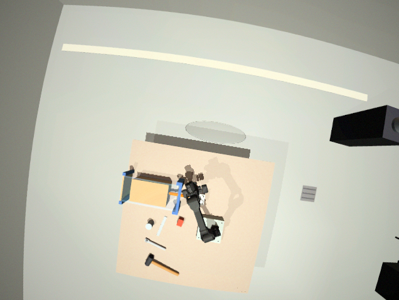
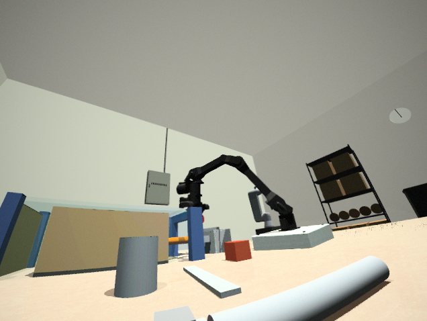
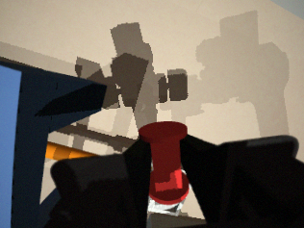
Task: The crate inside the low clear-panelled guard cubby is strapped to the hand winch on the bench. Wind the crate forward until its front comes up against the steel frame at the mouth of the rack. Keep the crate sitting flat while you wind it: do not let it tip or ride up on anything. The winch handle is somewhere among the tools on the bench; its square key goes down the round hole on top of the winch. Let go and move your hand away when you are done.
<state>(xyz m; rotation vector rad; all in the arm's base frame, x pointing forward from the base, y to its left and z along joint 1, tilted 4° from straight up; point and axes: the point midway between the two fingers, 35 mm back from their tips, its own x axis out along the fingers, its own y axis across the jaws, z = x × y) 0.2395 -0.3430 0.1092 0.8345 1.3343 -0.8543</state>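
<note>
My gripper tip is now 50 mm to the right of the winch crank handle, 30 mm above it and 20 mm past it. Round my gripper tip: winch: 100 mm below, 90 mm to the left, 60 mm behind; then blue frame: 110 mm to the left, 110 mm ahead, 20 mm below; then red knob: 10 mm to the left, 10 mm behind.
</note>
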